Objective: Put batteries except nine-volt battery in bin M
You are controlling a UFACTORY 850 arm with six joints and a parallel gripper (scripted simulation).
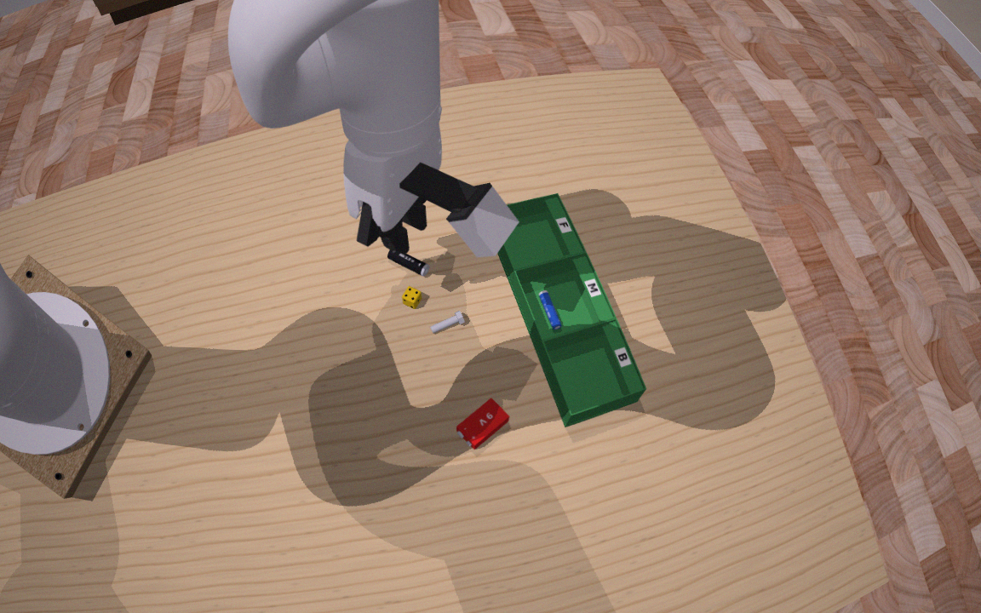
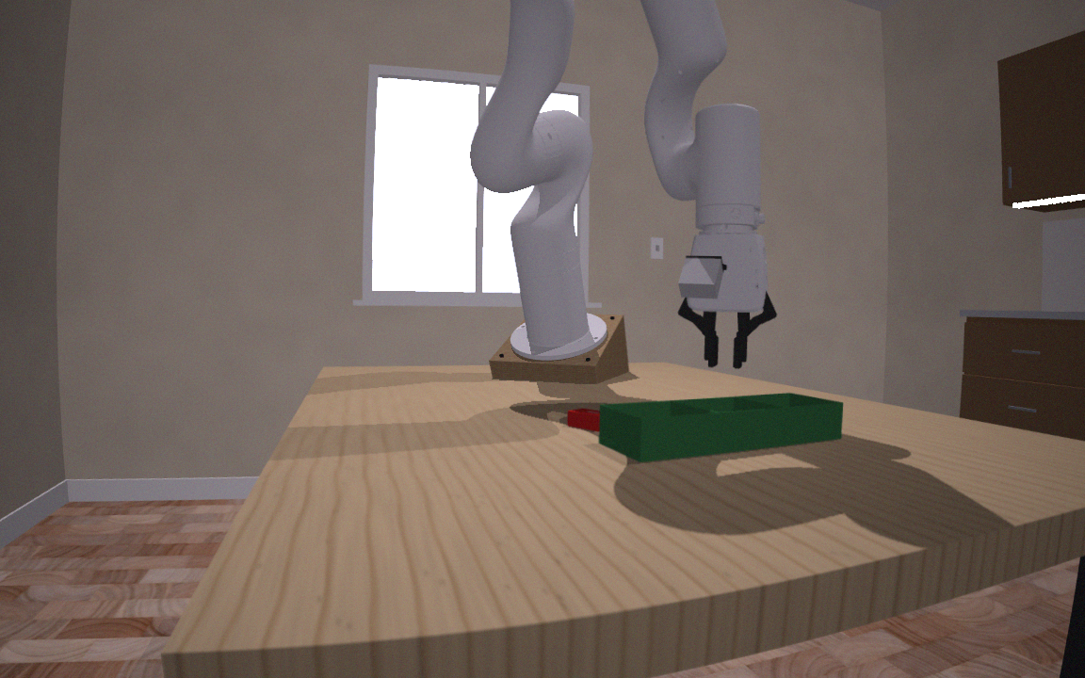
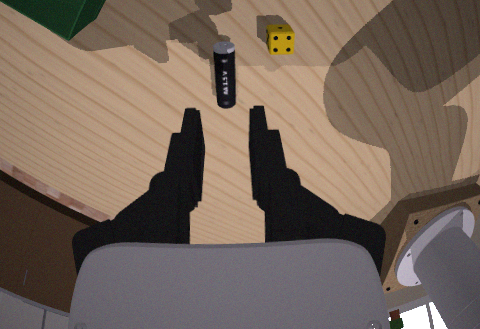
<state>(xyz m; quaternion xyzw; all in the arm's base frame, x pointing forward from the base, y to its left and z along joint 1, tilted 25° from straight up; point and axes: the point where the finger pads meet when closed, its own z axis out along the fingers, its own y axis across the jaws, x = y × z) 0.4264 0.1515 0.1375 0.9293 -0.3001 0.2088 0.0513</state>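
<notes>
The black battery lies 70 mm below my hand. The rest, counted from my hand: yellow die (70 mm below, 50 mm to the right); white bolt (80 mm to the right, 80 mm below, 40 mm ahead); blue battery (140 mm ahead, 80 mm to the right, 70 mm below).
</notes>
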